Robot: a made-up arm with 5 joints.
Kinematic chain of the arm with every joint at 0, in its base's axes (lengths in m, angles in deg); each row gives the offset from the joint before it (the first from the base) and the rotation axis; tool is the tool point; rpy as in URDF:
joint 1: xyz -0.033 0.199 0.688 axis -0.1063 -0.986 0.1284
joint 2: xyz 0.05 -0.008 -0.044 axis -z
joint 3: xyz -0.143 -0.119 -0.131 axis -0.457 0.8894 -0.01
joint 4: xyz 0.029 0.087 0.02 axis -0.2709 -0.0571 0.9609
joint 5: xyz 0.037 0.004 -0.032 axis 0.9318 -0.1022 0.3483
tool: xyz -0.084 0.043 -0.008 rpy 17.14 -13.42 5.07
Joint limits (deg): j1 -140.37..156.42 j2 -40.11..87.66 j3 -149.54..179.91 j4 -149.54..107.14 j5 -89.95..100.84
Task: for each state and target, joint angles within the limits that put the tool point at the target. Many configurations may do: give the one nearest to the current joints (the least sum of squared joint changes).
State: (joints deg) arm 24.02 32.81 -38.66 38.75 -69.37
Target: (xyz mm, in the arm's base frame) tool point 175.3 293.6 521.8
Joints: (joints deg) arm 69.34 58.64 5.88 32.86 -82.38
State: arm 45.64 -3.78 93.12 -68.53 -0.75
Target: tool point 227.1 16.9 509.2
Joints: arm 71.25 -30.33 105.19 -81.03 -9.58
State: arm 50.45 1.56 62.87 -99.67 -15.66
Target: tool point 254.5 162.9 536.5
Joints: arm 77.63 9.04 70.36 -99.22 -20.66
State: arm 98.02 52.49 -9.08 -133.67 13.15
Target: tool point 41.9 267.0 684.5
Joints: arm 101.09 68.06 -36.76 -121.59 21.43
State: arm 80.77 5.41 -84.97 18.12 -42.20
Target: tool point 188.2 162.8 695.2
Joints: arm 113.07 -4.79 -41.32 40.69 -47.81
